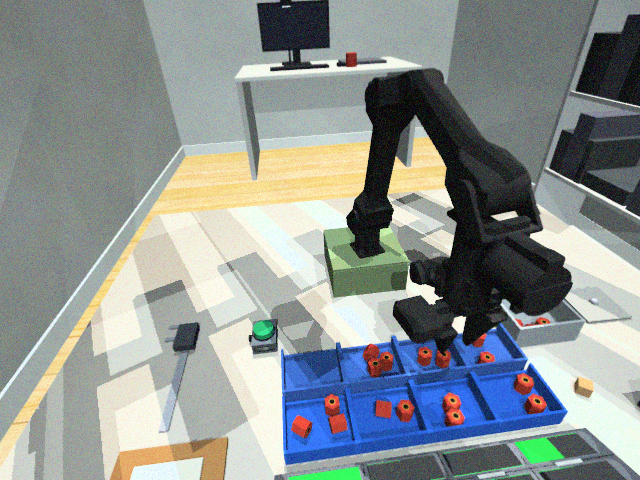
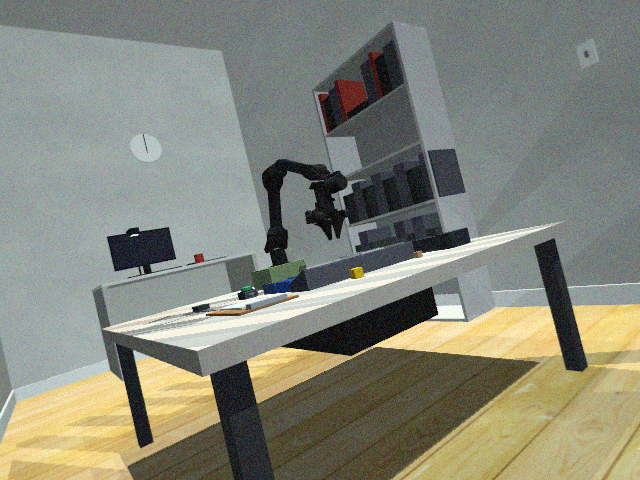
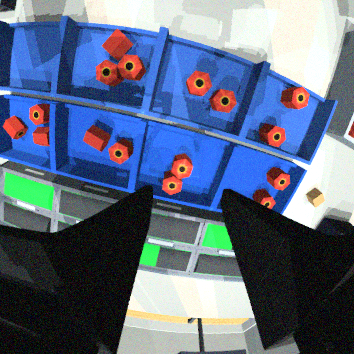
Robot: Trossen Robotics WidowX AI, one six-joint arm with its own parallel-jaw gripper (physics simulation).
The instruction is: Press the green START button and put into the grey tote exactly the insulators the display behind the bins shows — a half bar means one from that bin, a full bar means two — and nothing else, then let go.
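Note:
My gripper is partly open and empty above the blue bins. Red insulators such as one lie in seven compartments; the robot-side left end compartment holds none. The display is lit: one full green bar at the left, a half bar, and another green patch partly hidden by a finger. The grey tote holds at least two red insulators. The green START button stands left of the bins.
A wooden cube lies beyond the bins' right end. A yellow cube lies behind the display. A caliper-like tool and an orange-brown frame lie at the left. The arm stands on a green block.

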